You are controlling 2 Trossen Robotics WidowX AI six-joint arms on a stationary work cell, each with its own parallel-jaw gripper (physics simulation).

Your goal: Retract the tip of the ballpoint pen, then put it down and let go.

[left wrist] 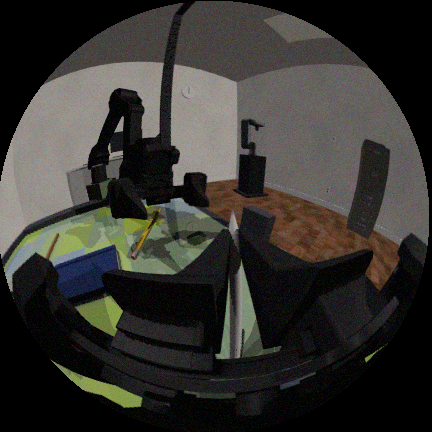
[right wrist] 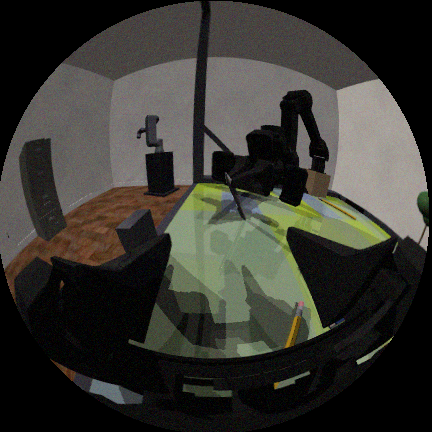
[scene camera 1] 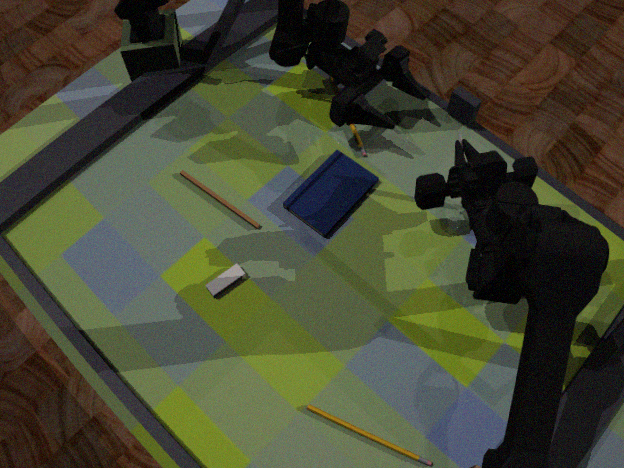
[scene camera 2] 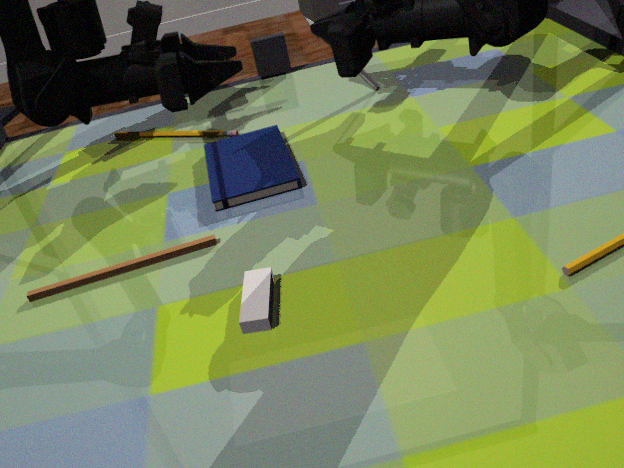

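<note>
My left gripper is shut on a slim pale grey ballpoint pen, above the table's edge region. In the left wrist view the pen runs between the fingers with its cone-shaped end past the fingertips; its other end slants down towards the mat in scene camera 2. Whether the writing point is out is too small to tell. My right gripper is open and empty, over the mat, pointing towards the left gripper and apart from the pen.
A yellow pencil lies below the right gripper, near a blue notebook. A brown stick, a white eraser and another yellow pencil lie farther off. A dark block stands at the edge.
</note>
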